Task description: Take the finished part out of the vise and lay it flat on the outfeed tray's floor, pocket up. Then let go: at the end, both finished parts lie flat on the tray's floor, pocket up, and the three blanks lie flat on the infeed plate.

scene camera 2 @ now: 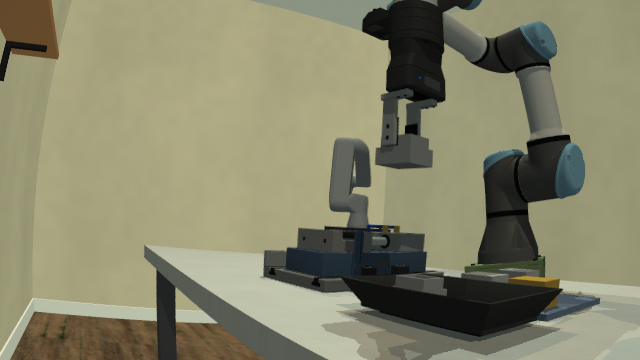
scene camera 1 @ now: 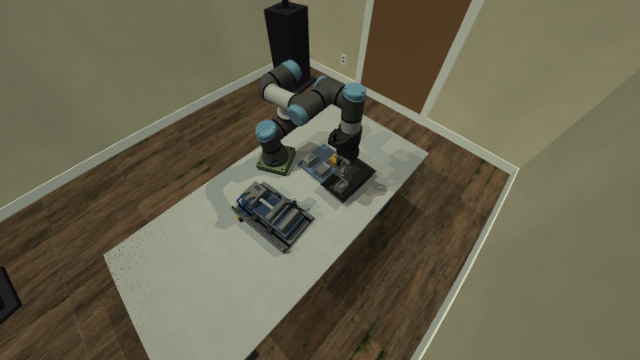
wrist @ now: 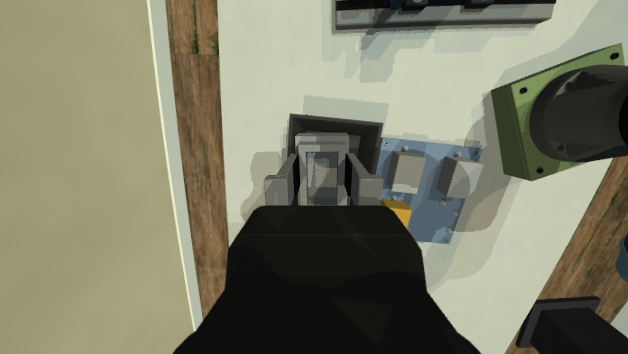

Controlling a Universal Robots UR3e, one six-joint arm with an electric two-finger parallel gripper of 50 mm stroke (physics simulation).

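Where they show: gripper, between the fingertips: [scene camera 2: 401, 148] [scene camera 1: 342, 169] [wrist: 322, 166]; arm's base, origin of its link: [scene camera 2: 508, 260] [scene camera 1: 275, 156] [wrist: 575, 116].
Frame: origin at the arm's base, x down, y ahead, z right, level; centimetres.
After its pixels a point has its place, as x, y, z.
My gripper [scene camera 1: 344, 161] @[-15.5, 36.2, -0.5] [scene camera 2: 401, 133] @[-15.5, 36.2, -0.5] [wrist: 322, 166] @[-15.5, 36.2, -0.5] is shut on a grey finished part [scene camera 2: 404, 154] @[-14.3, 38.4, -3.0] [wrist: 322, 139] @[-15.5, 36.0, 1.6], holding it level and pocket up, high above the black outfeed tray [scene camera 1: 359, 186] @[0.7, 42.7, -7.7] [scene camera 2: 430, 312] @[2.7, 42.5, -11.3] [wrist: 371, 137] @[1.5, 28.9, -0.9]. The other finished part [scene camera 1: 341, 187] @[0.0, 36.3, -2.3] [scene camera 2: 420, 284] @[0.7, 37.5, -5.9] lies in the tray, pocket up; the held part hides it in the wrist view. The vise [scene camera 1: 272, 212] @[-4.9, 20.9, 25.3] [scene camera 2: 320, 262] @[0.4, 31.0, 19.3] [wrist: 440, 16] @[2.7, 18.8, 14.9] stands apart from the tray. The blue infeed plate [scene camera 2: 575, 306] @[4.0, 22.0, -21.6] [wrist: 430, 225] @[3.9, 17.4, -18.8] bears two grey blanks [scene camera 1: 310, 159] @[0.3, 15.5, -8.0] [scene camera 1: 323, 169] @[0.3, 24.1, -6.4] [wrist: 407, 172] @[0.3, 23.6, -6.7] [wrist: 460, 177] @[0.3, 15.3, -8.2] and an orange block [scene camera 1: 334, 159] @[0.3, 25.2, -14.5] [scene camera 2: 535, 285] @[0.9, 27.5, -17.1] [wrist: 397, 212] @[0.3, 24.9, -13.7], partly hidden in the wrist view.
The infeed plate stands close beside the tray. The arm's green base plate [scene camera 1: 275, 169] @[0.8, 4.7, 5.9] [wrist: 515, 145] @[1.4, 6.6, -4.0] is beyond the infeed plate. A curved grey post [scene camera 2: 345, 175] rises behind the vise in the scene camera 2 view. The tray's walls slope outward, near a long edge of the table.
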